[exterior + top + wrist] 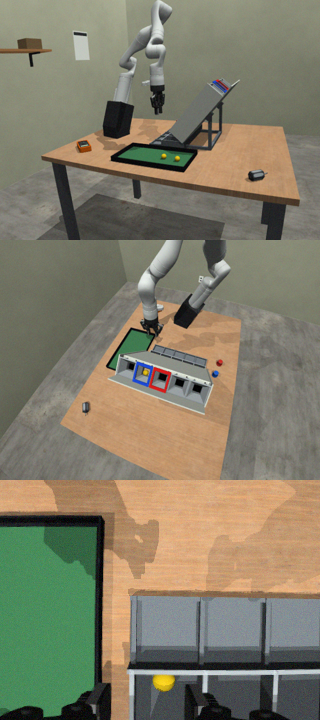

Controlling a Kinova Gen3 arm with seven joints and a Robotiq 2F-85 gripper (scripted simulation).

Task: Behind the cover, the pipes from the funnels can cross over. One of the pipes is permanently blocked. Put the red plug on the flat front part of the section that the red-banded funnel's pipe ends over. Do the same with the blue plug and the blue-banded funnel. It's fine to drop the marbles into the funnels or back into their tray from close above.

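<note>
Now: the green tray 190 mm below my hand, 160 mm to the right of it and 40 mm ahead of it. The rest, counted from my hand: orange meter 410 mm behind, 180 mm below, 160 mm to the right; then sloped grey cover 170 mm ahead, 160 mm to the left, 10 mm above.
</note>
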